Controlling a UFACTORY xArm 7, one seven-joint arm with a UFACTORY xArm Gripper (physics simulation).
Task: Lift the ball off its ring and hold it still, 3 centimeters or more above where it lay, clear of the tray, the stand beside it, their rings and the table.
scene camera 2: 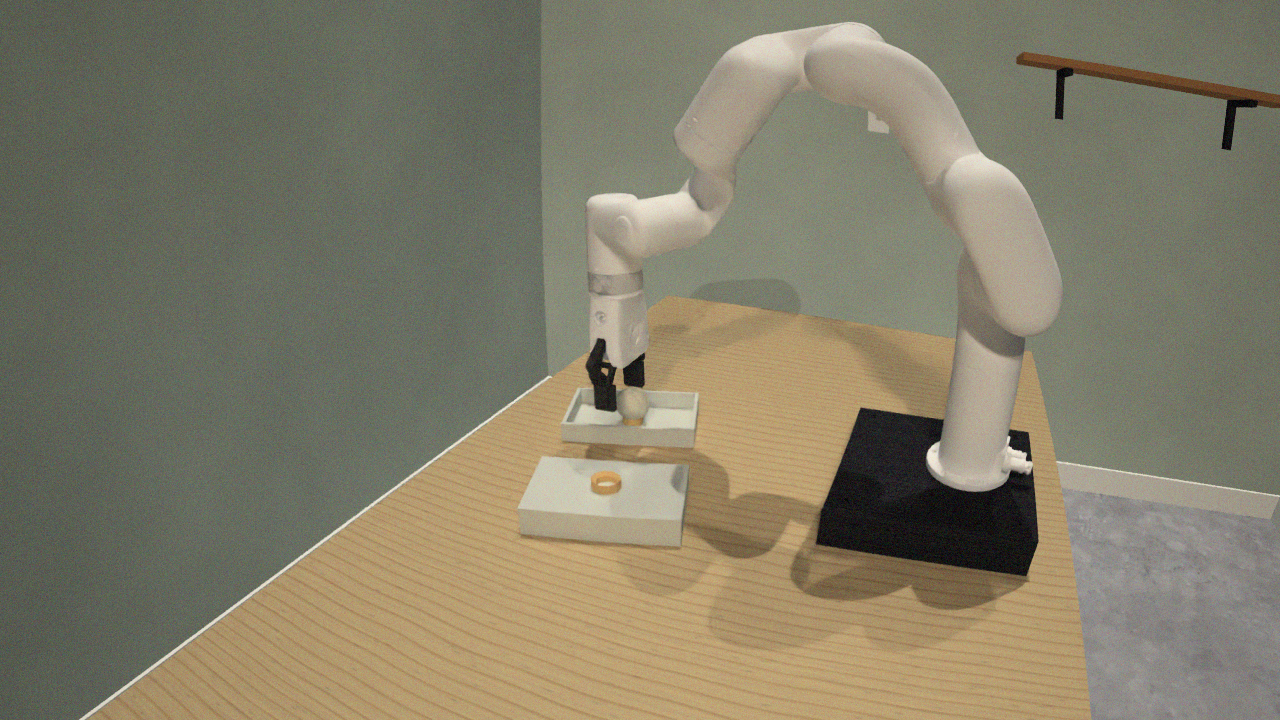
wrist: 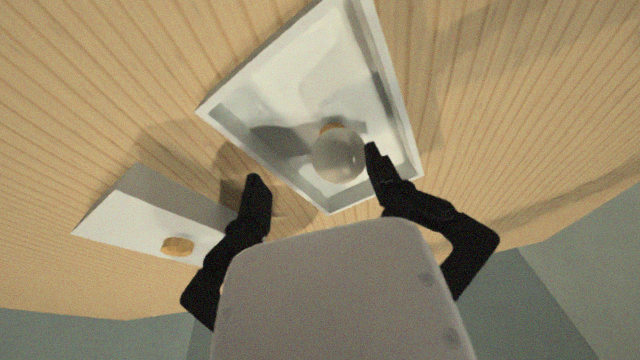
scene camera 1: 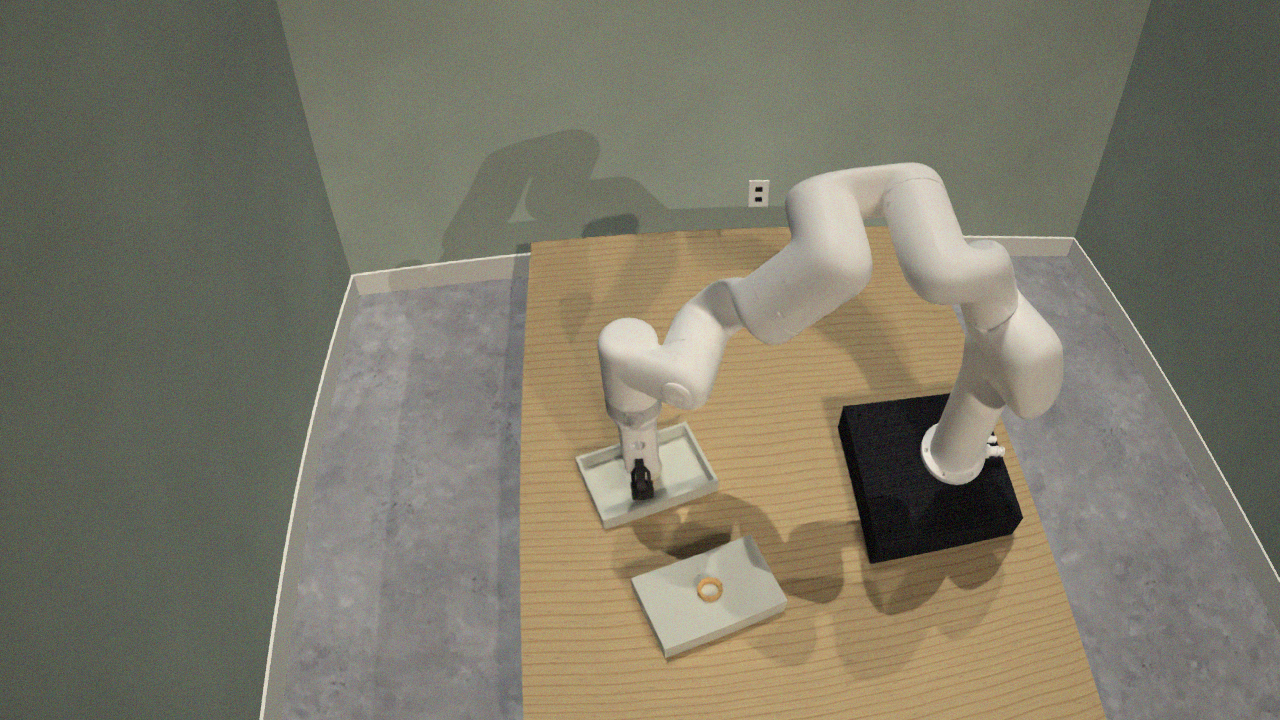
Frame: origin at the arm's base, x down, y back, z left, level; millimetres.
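Seen in the pictures: gripper, fingertip midpoint: point(scene camera 2: 620, 397) point(wrist: 313, 170) point(scene camera 1: 641, 472); arm's base, link origin: point(scene camera 2: 968, 466) point(scene camera 1: 952, 453).
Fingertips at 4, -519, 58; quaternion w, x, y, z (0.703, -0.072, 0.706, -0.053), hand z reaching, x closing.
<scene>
Offsets run from my fingertips to a thing's top centre, as dx, dy, dz. "pt": to the spot under its first point. Level surfaces: height alone.
The pale ball @[-8, +4, -24] point(scene camera 2: 632, 402) point(wrist: 339, 156) sits on its orange ring @[pt +35, +14, -9] point(scene camera 2: 632, 421) point(wrist: 331, 128) inside the white tray @[+25, +4, -24] point(scene camera 1: 657, 507) point(scene camera 2: 628, 436) point(wrist: 400, 110). My gripper point(scene camera 1: 641, 484) point(scene camera 2: 619, 386) point(wrist: 313, 170) is open and empty, pointing down over the tray. In the wrist view the ball shows off-centre, close to the right fingertip; whether they touch cannot be told. In scene camera 2 the near fingertip is just left of the ball, at about its height. In scene camera 1 the gripper hides the ball.
The white stand point(scene camera 1: 666, 601) point(scene camera 2: 554, 497) point(wrist: 115, 215) is beside the tray, with an orange ring point(scene camera 1: 709, 600) point(scene camera 2: 605, 489) point(wrist: 176, 249) on top. The arm's black base block point(scene camera 1: 904, 519) point(scene camera 2: 921, 546) is to the right on the wooden table @[dx +53] point(scene camera 1: 581, 671) point(scene camera 2: 447, 626).
</scene>
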